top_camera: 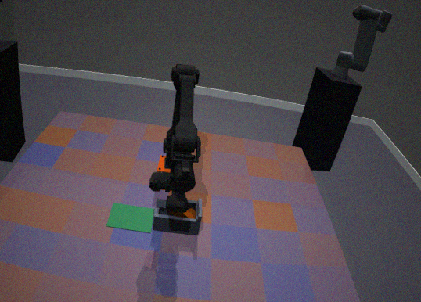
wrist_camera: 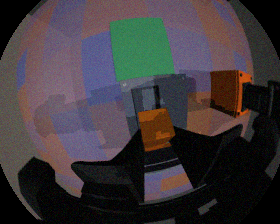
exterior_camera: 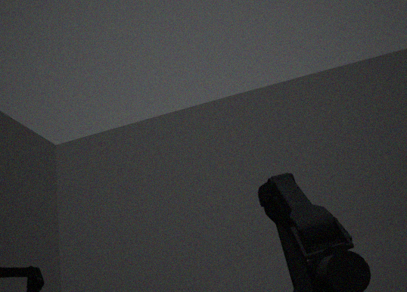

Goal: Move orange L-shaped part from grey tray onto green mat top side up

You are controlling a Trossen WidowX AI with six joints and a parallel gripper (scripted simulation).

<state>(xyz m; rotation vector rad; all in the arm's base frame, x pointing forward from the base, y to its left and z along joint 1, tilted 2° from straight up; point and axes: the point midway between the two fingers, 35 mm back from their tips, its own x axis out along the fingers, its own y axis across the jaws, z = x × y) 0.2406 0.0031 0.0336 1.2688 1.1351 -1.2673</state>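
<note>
Now: gripper tip 14 cm to the left of the green mat, 10 cm above it and 3 cm past it. The rest, counted from my gripper tip: orange L-shaped part: 4 cm to the left, 3 cm below, 1 cm behind.
</note>
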